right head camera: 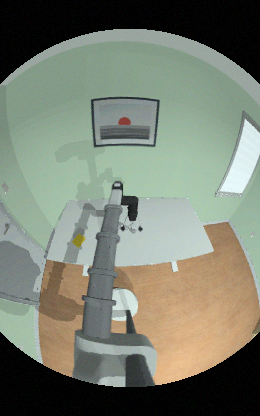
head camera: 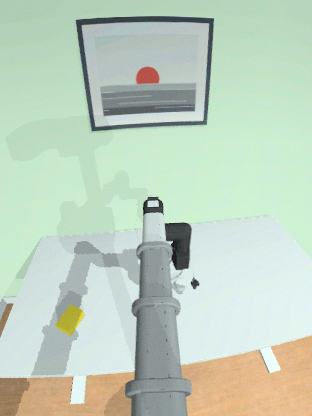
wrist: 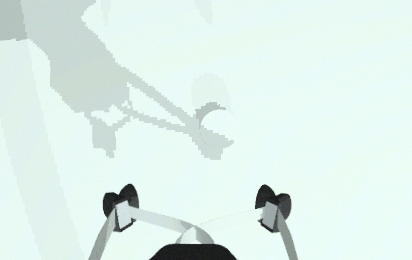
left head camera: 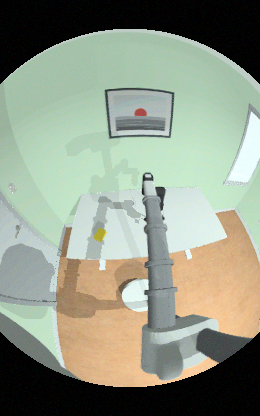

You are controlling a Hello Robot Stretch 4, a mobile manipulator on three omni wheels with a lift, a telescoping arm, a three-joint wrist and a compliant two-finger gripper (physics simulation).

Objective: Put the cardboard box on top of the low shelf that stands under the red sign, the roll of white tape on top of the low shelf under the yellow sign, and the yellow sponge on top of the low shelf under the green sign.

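Where they show: gripper, between the fingertips: (right head camera: 131,230) (head camera: 177,288) (wrist: 197,200); robot's base, origin of its link: (right head camera: 119,303) (left head camera: 139,294).
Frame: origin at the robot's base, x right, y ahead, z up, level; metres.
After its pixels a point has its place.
Observation:
A small white roll of tape (head camera: 178,287) {x 0.099, y 0.649, z 0.714 m} (right head camera: 132,230) {x 0.102, y 0.645, z 0.707 m} (wrist: 220,124) {x 0.113, y 0.673, z 0.716 m} stands on the white table (head camera: 250,300) {x 0.413, y 0.568, z 0.692 m} (left head camera: 190,220) {x 0.481, y 0.640, z 0.692 m} (right head camera: 175,235) {x 0.496, y 0.606, z 0.692 m} (wrist: 350,150) {x 0.306, y 0.644, z 0.692 m}. My gripper (right head camera: 131,228) {x 0.088, y 0.593, z 0.789 m} (wrist: 197,200) {x 0.088, y 0.593, z 0.789 m} is open and empty above the table. In the wrist view the tape shows beyond the fingertips, a little right of the middle between them. In the head view the arm hides one finger. The yellow sponge (head camera: 70,320) {x -0.342, y 0.486, z 0.737 m} (left head camera: 100,234) {x -0.338, y 0.489, z 0.737 m} (right head camera: 78,240) {x -0.338, y 0.485, z 0.737 m} lies near the table's front left. The cardboard box, the low shelves and the coloured signs do not show.
My extended arm (head camera: 156,340) {x 0.000, y 0.224, z 1.207 m} (left head camera: 159,270) {x -0.004, y 0.139, z 1.210 m} (right head camera: 102,270) {x 0.009, y 0.165, z 1.219 m} reaches over the table's front edge. A framed picture with a red sun (head camera: 147,75) {x -0.006, y 1.101, z 1.520 m} (left head camera: 140,112) {x -0.003, y 1.101, z 1.513 m} (right head camera: 124,121) {x -0.002, y 1.101, z 1.511 m} hangs on the green wall behind. A window (left head camera: 245,150) {x 1.570, y 1.276, z 1.388 m} (right head camera: 240,160) {x 1.612, y 1.280, z 1.391 m} is at the right.

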